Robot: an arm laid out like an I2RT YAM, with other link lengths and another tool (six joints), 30 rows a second.
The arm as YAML. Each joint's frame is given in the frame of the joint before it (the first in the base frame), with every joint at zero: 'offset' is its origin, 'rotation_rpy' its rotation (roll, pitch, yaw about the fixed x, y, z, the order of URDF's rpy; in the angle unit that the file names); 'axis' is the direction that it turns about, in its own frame. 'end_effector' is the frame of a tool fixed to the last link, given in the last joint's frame.
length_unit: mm
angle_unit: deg
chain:
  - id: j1
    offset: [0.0, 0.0, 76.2]
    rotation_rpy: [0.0, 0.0, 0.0]
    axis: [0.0, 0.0, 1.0]
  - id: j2
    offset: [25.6, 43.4, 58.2]
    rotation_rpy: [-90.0, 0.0, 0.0]
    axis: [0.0, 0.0, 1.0]
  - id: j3
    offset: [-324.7, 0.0, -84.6]
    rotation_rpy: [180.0, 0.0, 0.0]
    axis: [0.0, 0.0, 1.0]
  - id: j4
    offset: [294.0, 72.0, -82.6]
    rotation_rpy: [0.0, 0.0, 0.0]
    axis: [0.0, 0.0, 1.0]
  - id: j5
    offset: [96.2, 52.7, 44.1]
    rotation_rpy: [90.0, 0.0, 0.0]
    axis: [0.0, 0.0, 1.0]
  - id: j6
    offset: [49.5, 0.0, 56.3]
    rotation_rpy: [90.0, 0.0, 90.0]
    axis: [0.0, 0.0, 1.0]
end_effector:
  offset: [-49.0, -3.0, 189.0]
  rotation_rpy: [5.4, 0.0, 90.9]
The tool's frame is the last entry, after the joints.
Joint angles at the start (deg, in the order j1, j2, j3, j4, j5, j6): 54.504 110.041 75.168 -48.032 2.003 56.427
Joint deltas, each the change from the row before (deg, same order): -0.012 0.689 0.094 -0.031 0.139 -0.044; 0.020 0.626 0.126 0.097 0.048 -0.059; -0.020 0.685 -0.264 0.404 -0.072 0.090; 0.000 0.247 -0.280 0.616 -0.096 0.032; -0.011 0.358 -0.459 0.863 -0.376 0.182; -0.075 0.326 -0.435 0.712 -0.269 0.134; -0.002 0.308 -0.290 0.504 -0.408 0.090; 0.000 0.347 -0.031 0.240 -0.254 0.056; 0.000 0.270 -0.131 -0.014 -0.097 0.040
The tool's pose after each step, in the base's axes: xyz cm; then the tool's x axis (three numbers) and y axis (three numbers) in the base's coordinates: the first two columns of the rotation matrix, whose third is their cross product. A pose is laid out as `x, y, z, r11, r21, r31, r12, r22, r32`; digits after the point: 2 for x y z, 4 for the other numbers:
27.88, 41.31, -0.28, -0.9943, 0.0540, -0.0921, 0.0560, 0.9982, -0.0191
27.87, 41.31, -0.71, -0.9946, 0.0522, -0.0892, 0.0547, 0.9982, -0.0255
27.79, 41.19, -1.38, -0.9951, 0.0534, -0.0829, 0.0563, 0.9979, -0.0328
27.80, 41.27, -1.68, -0.9951, 0.0540, -0.0823, 0.0566, 0.9979, -0.0305
27.71, 41.39, -2.13, -0.9954, 0.0570, -0.0770, 0.0592, 0.9979, -0.0261
27.67, 41.39, -2.56, -0.9955, 0.0603, -0.0725, 0.0622, 0.9978, -0.0242
27.52, 41.47, -2.91, -0.9960, 0.0615, -0.0655, 0.0630, 0.9978, -0.0217
27.45, 41.54, -3.18, -0.9962, 0.0620, -0.0604, 0.0634, 0.9978, -0.0214
27.31, 41.40, -3.48, -0.9965, 0.0623, -0.0551, 0.0638, 0.9976, -0.0266

